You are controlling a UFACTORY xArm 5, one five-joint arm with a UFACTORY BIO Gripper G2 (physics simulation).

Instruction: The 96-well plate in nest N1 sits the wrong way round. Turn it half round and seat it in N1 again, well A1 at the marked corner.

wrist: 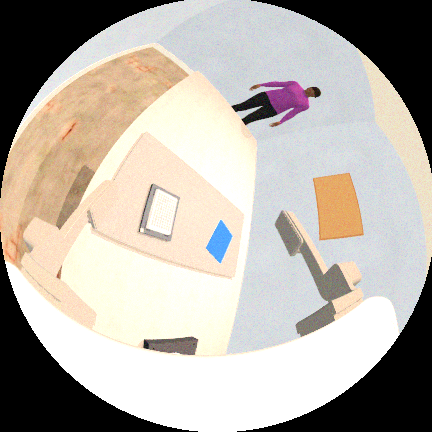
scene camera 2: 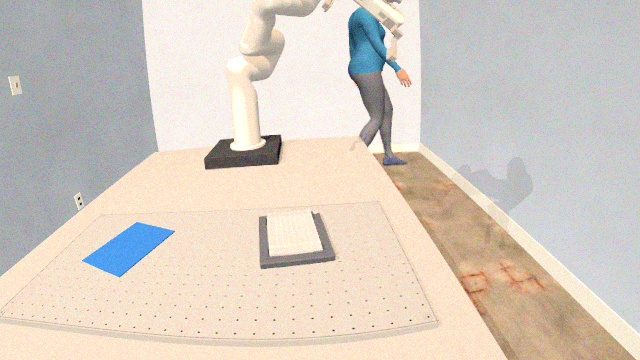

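The white 96-well plate [scene camera 2: 294, 234] [wrist: 162, 212] lies flat inside the dark grey nest [scene camera 2: 297, 261] [wrist: 159, 236] on the perforated board. A small pale mark [wrist: 142, 230] shows at one corner of the nest in the wrist view. The wells are too small to tell which corner is A1. My gripper [scene camera 2: 359, 30] [wrist: 192, 225] is open, its two fingers wide apart with nothing between them. It is high above the table, well away from the plate.
A flat blue rectangle [scene camera 2: 129, 249] [wrist: 219, 241] lies on the perforated board [scene camera 2: 225, 305] [wrist: 190, 255], apart from the nest. The arm stands on a black base block [scene camera 2: 242, 160] [wrist: 172, 346]. A person in blue [scene camera 2: 367, 45] and one in purple [wrist: 287, 97] stand beyond the table.
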